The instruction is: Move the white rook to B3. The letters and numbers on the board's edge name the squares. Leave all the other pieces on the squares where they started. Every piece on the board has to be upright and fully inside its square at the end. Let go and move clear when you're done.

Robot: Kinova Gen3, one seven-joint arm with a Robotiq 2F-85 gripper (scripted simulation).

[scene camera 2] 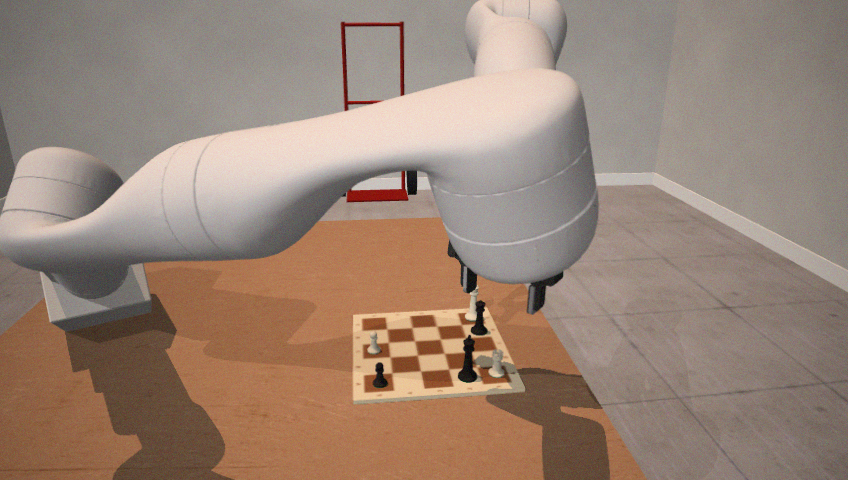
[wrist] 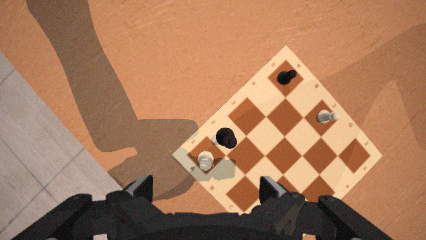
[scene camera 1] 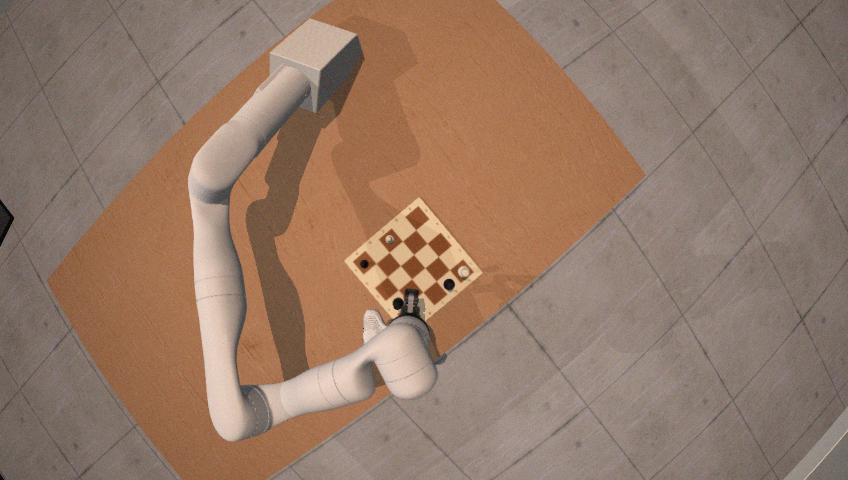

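Observation:
Visible: my gripper (scene camera 2: 500,300) (wrist: 206,187). Also a small chessboard (scene camera 2: 422,352) (scene camera 1: 424,254) (wrist: 278,134).

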